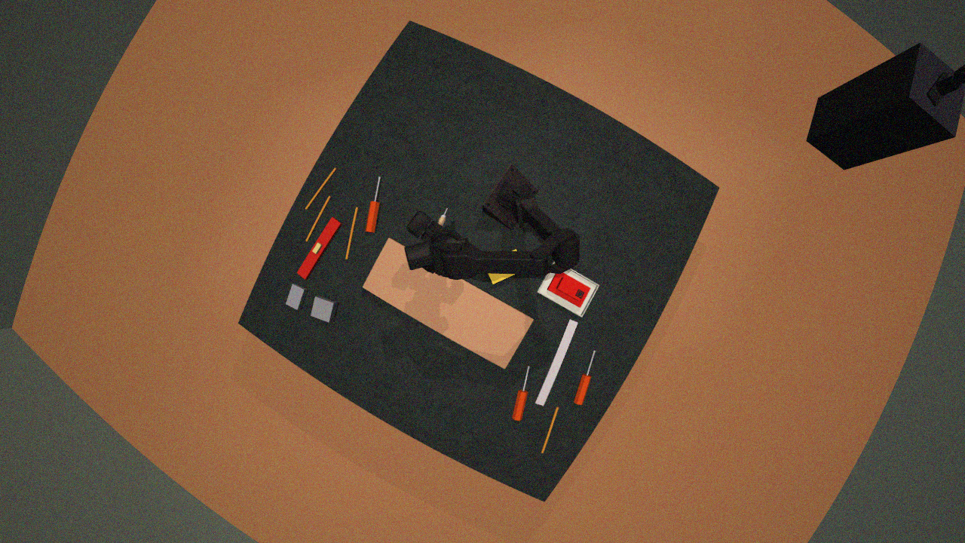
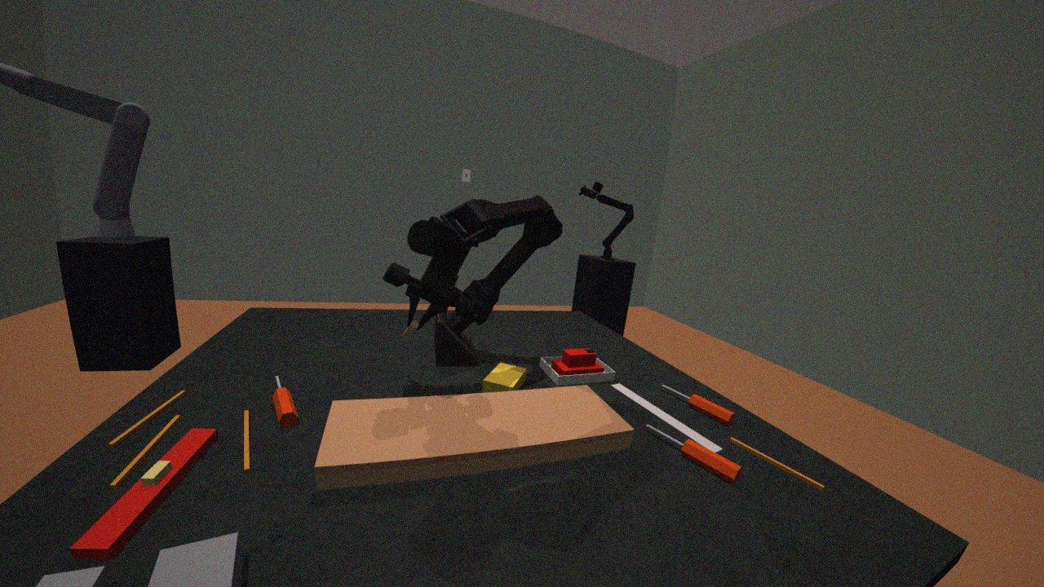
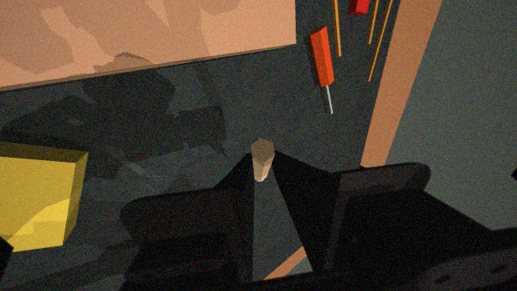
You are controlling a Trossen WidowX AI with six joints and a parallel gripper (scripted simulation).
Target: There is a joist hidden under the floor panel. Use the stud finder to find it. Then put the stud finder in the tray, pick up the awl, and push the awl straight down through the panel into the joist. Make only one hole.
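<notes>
Now: gripper tip 40 mm past the awl, 10 mm to the left of it and 30 mm above it. Also, from my gripper tip: white tray 40 mm behind, 430 mm to the left, 140 mm below; then yellow block 10 mm behind, 220 mm to the left, 140 mm below; then red level 220 mm ahead, 370 mm to the right, 140 mm below.
</notes>
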